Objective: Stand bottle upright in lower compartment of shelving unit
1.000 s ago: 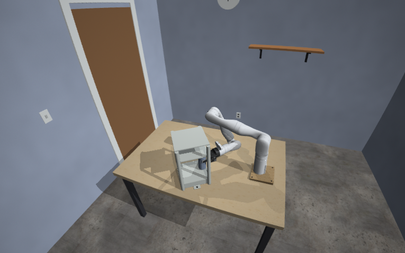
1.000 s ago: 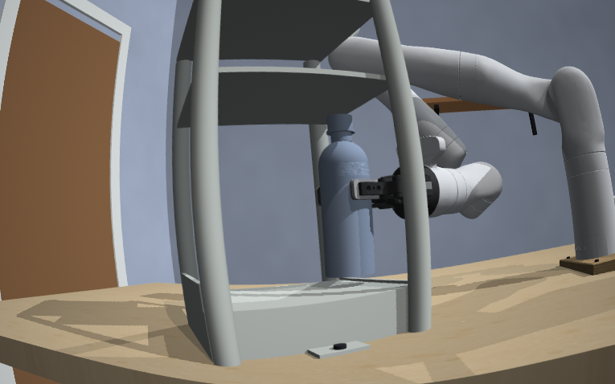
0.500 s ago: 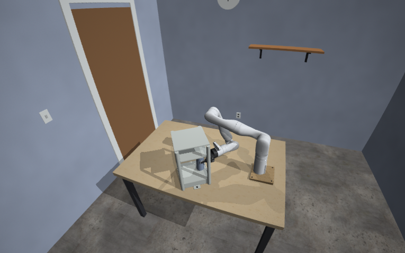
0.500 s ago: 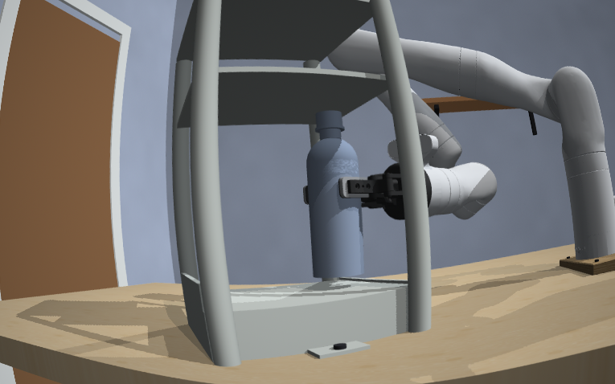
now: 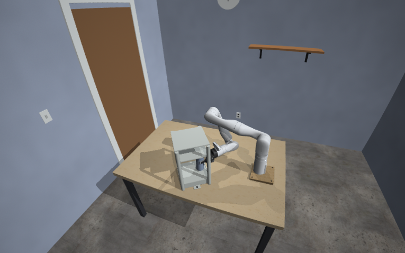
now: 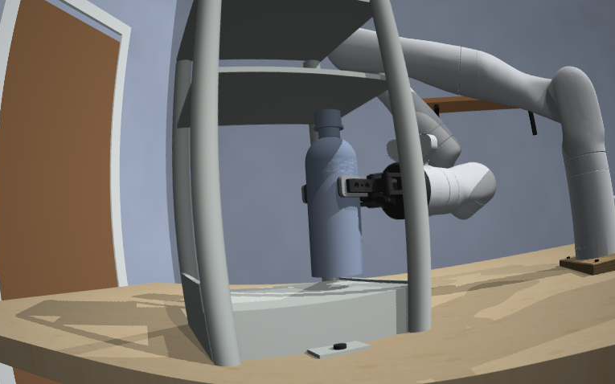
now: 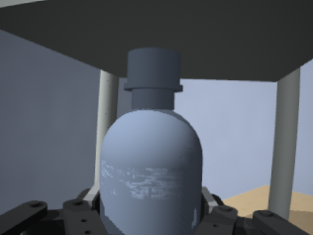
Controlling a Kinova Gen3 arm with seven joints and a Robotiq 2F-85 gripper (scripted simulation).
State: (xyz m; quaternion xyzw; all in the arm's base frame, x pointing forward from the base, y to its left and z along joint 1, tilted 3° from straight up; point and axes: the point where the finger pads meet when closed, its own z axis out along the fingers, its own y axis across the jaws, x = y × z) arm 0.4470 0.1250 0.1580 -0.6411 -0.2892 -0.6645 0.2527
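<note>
My gripper is now 20 mm below the blue-grey bottle. Also, from my hand: grey shelving unit: 50 mm ahead, 30 mm to the left, 30 mm above.
</note>
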